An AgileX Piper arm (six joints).
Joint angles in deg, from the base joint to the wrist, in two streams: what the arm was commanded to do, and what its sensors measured. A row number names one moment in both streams.
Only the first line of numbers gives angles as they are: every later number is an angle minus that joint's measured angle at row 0.
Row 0, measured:
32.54 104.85 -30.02 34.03 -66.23 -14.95
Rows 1 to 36, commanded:
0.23 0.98 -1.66 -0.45 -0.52 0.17
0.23 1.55 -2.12 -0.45 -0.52 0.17
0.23 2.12 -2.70 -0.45 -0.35 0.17
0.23 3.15 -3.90 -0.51 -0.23 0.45
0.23 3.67 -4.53 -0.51 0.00 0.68
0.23 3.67 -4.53 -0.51 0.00 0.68
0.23 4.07 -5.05 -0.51 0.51 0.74
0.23 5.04 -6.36 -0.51 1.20 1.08
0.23 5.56 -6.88 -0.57 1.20 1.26
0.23 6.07 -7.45 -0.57 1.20 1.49
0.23 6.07 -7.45 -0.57 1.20 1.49
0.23 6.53 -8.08 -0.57 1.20 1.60
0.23 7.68 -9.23 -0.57 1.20 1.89
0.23 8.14 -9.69 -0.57 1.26 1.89
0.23 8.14 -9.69 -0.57 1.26 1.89
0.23 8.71 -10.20 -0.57 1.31 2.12
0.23 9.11 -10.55 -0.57 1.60 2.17
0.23 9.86 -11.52 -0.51 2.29 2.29
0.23 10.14 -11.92 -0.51 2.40 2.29
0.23 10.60 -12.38 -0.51 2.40 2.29
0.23 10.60 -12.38 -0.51 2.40 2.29
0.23 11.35 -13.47 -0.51 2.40 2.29
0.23 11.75 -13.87 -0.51 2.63 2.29
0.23 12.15 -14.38 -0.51 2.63 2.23
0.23 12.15 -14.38 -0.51 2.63 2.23
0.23 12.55 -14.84 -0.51 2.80 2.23
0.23 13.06 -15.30 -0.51 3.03 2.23
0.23 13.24 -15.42 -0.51 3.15 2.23
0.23 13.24 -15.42 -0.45 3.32 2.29
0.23 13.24 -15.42 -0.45 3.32 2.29
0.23 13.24 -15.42 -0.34 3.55 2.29
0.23 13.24 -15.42 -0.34 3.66 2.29
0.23 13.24 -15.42 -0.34 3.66 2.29
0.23 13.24 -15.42 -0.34 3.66 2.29
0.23 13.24 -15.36 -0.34 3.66 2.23
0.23 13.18 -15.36 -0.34 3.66 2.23
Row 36, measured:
0.41 13.18 -14.33 0.92 3.66 1.94
